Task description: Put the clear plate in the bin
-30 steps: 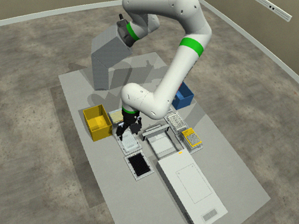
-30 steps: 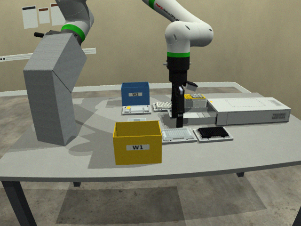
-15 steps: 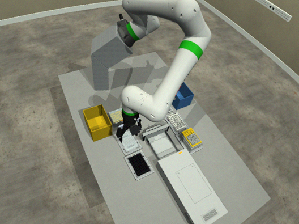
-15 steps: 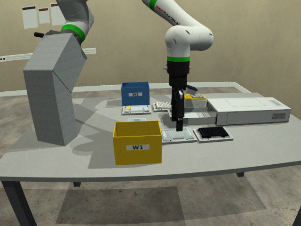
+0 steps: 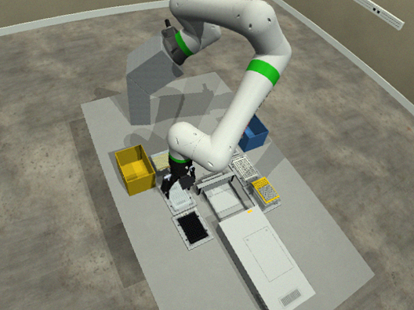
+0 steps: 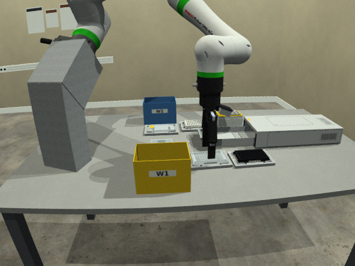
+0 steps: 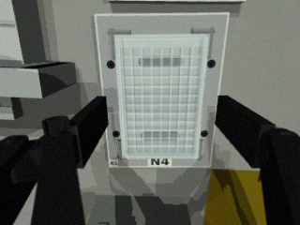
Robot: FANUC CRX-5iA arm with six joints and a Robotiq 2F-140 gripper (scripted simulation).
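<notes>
The clear plate is 5 cm below my hand. Also, from my hand: nest N4: 6 cm below; then black plate: 17 cm ahead, 2 cm to the left, 4 cm below; then yellow bin W1: 16 cm behind, 16 cm to the right, 3 cm below.
</notes>
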